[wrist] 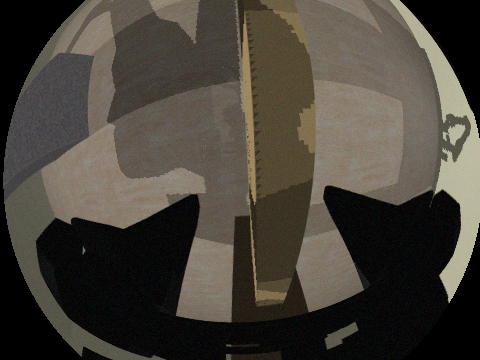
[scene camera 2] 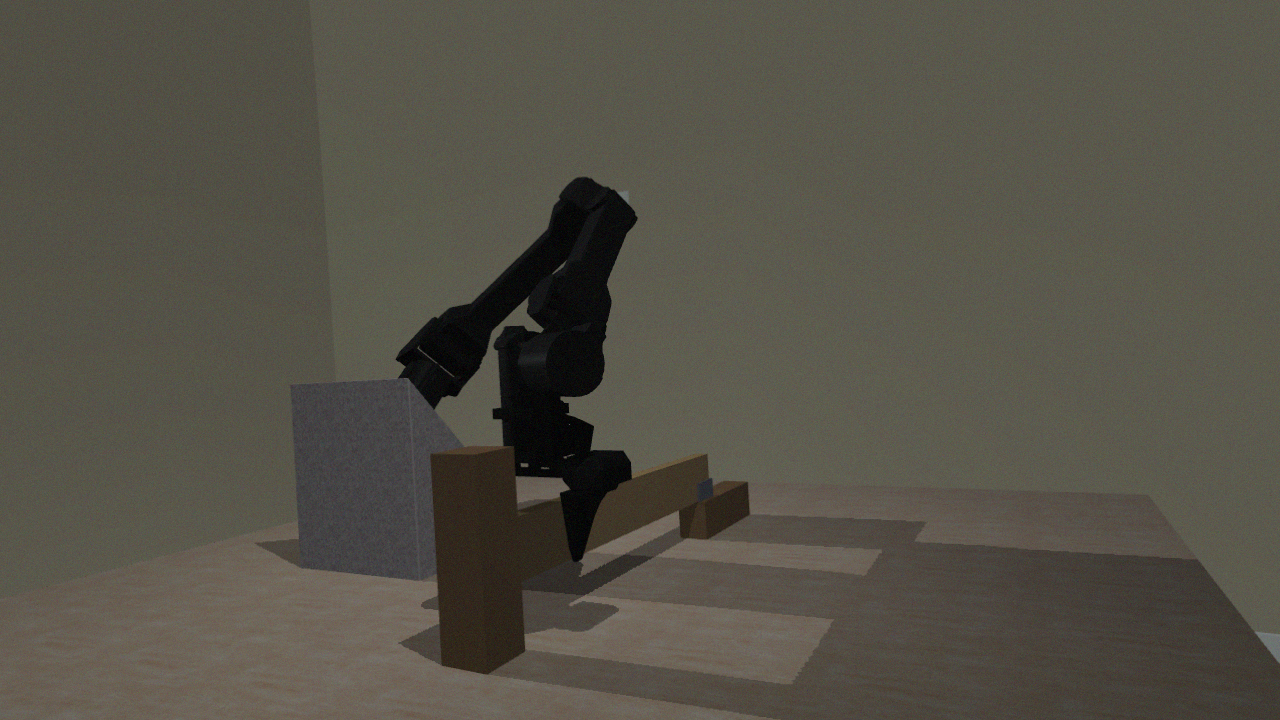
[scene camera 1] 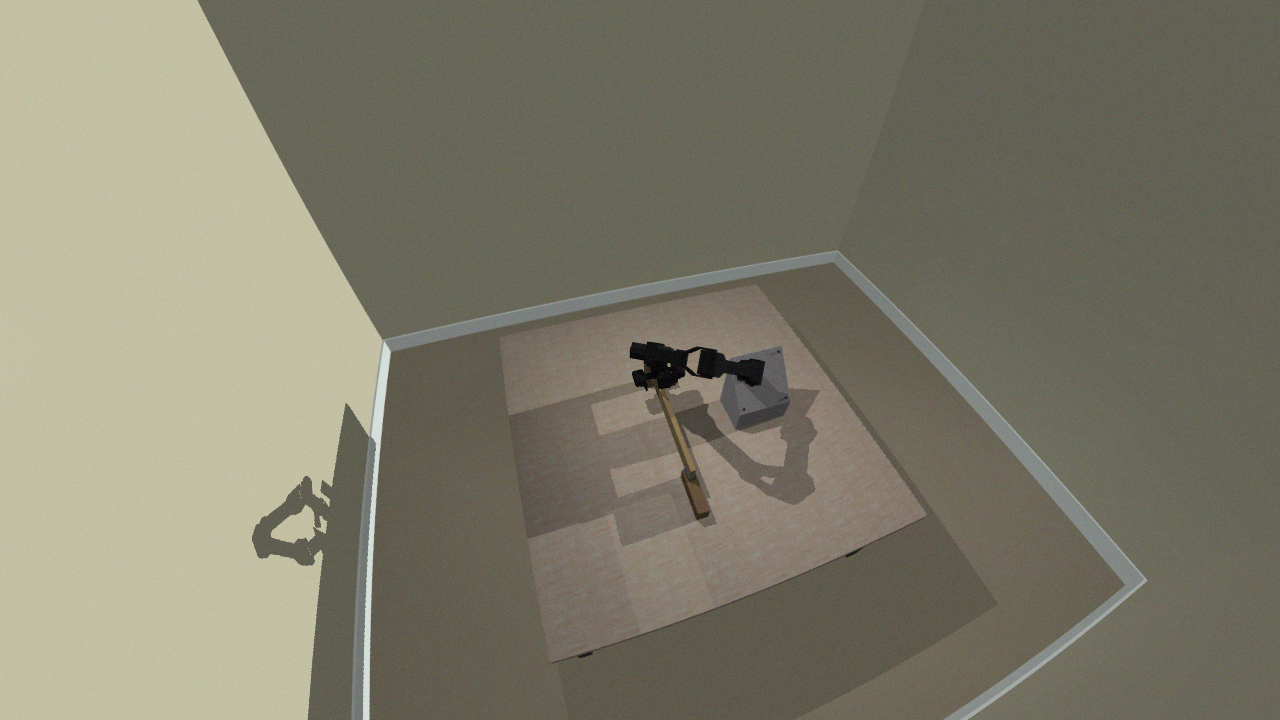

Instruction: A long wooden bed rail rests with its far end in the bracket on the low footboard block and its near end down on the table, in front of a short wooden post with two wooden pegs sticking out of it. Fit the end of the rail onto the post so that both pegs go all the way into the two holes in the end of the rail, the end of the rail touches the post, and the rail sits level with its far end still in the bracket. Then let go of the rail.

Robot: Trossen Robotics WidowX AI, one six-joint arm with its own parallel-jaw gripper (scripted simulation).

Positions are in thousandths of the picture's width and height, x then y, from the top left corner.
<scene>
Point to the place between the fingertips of my gripper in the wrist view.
551,549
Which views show the long wooden rail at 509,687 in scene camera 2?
The wrist view, scene camera 2 and scene camera 1: all of them.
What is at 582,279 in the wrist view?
A long wooden rail.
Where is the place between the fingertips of my gripper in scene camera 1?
514,538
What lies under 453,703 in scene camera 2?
My gripper.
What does my gripper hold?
Nothing.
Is my gripper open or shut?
Open.
</scene>
